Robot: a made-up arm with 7 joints. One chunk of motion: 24 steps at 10 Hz.
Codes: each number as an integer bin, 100 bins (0 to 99) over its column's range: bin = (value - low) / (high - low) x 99, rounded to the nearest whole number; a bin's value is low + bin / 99 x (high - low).
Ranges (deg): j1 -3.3..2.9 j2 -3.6..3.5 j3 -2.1..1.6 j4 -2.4..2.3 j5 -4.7..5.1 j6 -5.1..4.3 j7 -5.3..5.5
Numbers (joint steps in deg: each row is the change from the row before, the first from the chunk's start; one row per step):
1: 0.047 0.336 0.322 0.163 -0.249 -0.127 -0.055
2: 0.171 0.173 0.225 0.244 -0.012 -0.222 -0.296
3: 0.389 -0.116 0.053 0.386 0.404 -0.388 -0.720
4: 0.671 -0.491 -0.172 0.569 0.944 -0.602 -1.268
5: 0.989 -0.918 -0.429 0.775 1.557 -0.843 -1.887
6: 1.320 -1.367 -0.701 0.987 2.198 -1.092 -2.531
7: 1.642 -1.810 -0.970 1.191 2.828 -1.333 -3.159
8: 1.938 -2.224 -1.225 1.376 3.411 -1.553 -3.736
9: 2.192 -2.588 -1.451 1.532 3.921 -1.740 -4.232
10: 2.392 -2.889 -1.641 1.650 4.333 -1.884 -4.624
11: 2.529 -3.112 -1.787 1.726 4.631 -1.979 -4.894
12: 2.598 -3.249 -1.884 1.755 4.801 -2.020 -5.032
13: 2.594 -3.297 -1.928 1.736 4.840 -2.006 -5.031
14: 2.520 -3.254 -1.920 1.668 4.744 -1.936 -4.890
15: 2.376 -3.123 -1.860 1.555 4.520 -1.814 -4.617
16: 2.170 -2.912 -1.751 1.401 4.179 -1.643 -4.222
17: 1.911 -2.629 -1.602 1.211 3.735 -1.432 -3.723
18: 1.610 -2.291 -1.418 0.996 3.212 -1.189 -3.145
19: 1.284 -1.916 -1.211 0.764 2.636 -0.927 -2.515
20: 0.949 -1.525 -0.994 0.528 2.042 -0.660 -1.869
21: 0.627 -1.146 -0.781 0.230 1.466 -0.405 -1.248
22: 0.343 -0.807 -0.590 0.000 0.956 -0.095 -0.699
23: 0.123 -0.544 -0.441 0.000 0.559 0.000 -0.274
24: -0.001 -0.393 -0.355 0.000 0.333 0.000 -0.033
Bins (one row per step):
1: 53 55 65 54 45 52 48
2: 55 53 62 56 47 51 46
3: 59 49 58 59 52 50 42
4: 63 43 52 63 57 47 37
5: 68 37 45 67 63 45 31
6: 74 31 37 71 70 42 25
7: 79 25 30 76 76 40 20
8: 84 19 23 80 82 37 14
9: 88 14 17 83 87 35 10
10: 91 10 12 85 91 34 6
11: 93 7 8 87 94 33 4
12: 94 5 6 88 96 32 2
13: 94 4 5 87 96 33 2
14: 93 5 5 86 95 33 4
15: 91 7 6 83 93 35 6
16: 87 10 9 80 90 36 10
17: 83 14 13 76 85 39 14
18: 78 18 18 72 80 41 20
19: 73 23 24 67 74 44 26
20: 68 29 30 62 68 47 31
21: 63 34 35 55 62 49 37
22: 58 39 40 51 57 53 42
23: 55 43 44 51 53 54 46
24: 53 45 47 51 51 54 48

